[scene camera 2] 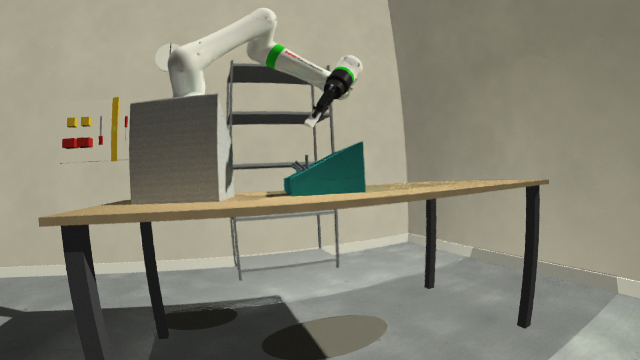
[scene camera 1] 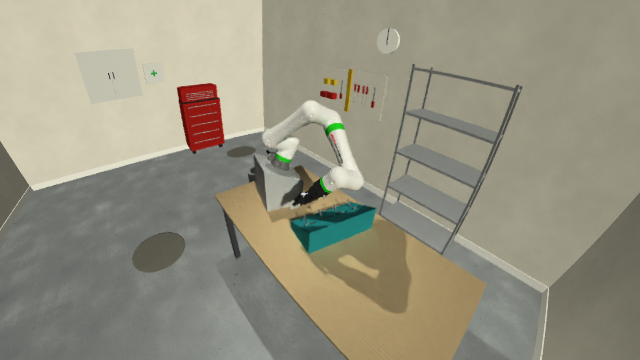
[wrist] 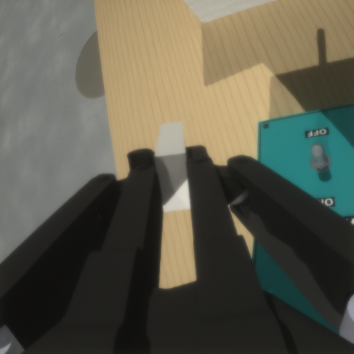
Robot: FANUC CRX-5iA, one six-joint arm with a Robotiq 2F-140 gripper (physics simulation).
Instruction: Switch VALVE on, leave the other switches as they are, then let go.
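Where they show: gripper, fingertip midpoint: (scene camera 2: 308, 125) (scene camera 1: 291, 207); arm's base, origin of the base link: (scene camera 2: 181, 129) (scene camera 1: 279, 165).
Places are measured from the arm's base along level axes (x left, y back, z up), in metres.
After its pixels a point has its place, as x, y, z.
Observation:
A teal sloped switch box (scene camera 1: 340, 232) {-0.016, -0.668, -0.177} (scene camera 2: 335, 175) {-0.209, -0.517, -0.199} (wrist: 285, 175) stands on the table. In the wrist view its end switch (wrist: 318, 155) sits between an OFF label (wrist: 317, 132) and an ON label (wrist: 327, 202); the name label below is mostly cut off. Its lever looks short, pointing nearly at the camera. In scene camera 2 one lever (scene camera 2: 306, 161) {-0.126, -0.446, -0.144} stands upright, tilted toward the box's high side, while the others (scene camera 2: 298, 166) {0.109, -0.495, -0.151} lean left, toward the low side. My gripper (scene camera 1: 295, 205) {-0.210, -0.427, -0.031} (scene camera 2: 311, 121) {-0.210, -0.427, -0.031} (wrist: 173, 142) is shut and empty, above and beside the box's low edge, apart from the levers.
The grey robot pedestal (scene camera 1: 280, 187) {-0.104, -0.158, -0.074} (scene camera 2: 175, 150) {-0.172, 0.009, -0.097} stands on the table (scene camera 1: 425, 300) {0.013, -1.288, -0.261} (scene camera 2: 425, 189) {-0.354, -0.793, -0.261} (wrist: 135, 75), on the box's low side. A grey shelf rack (scene camera 1: 400, 145) stands behind the table. A red tool chest (scene camera 1: 202, 120) stands by the far wall.

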